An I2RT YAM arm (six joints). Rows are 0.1 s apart.
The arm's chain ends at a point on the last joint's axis. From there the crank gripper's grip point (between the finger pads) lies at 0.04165 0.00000 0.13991 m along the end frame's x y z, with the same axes.
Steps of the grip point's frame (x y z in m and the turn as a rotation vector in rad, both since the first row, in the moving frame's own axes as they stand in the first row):
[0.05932, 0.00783, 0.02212, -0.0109, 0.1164, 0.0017]
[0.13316, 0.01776, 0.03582, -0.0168, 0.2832, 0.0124]
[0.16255, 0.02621, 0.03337, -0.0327, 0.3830, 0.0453]
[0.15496, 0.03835, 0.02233, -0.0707, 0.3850, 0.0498]
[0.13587, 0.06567, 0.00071, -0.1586, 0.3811, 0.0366]
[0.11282, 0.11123, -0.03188, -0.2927, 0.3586, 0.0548]
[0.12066, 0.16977, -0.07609, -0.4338, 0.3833, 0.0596]
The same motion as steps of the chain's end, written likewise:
[0.04335, 0.00625, 0.02791, -0.0109, 0.1164, 0.0017]
[0.09574, 0.01479, 0.05305, -0.0168, 0.2832, 0.0124]
[0.11345, 0.01897, 0.05917, -0.0327, 0.3830, 0.0453]
[0.10582, 0.02593, 0.04861, -0.0707, 0.3850, 0.0498]
[0.08747, 0.04291, 0.02800, -0.1586, 0.3811, 0.0366]
[0.06824, 0.07034, -0.00243, -0.2927, 0.3586, 0.0548]
[0.07481, 0.11191, -0.03770, -0.4338, 0.3833, 0.0596]

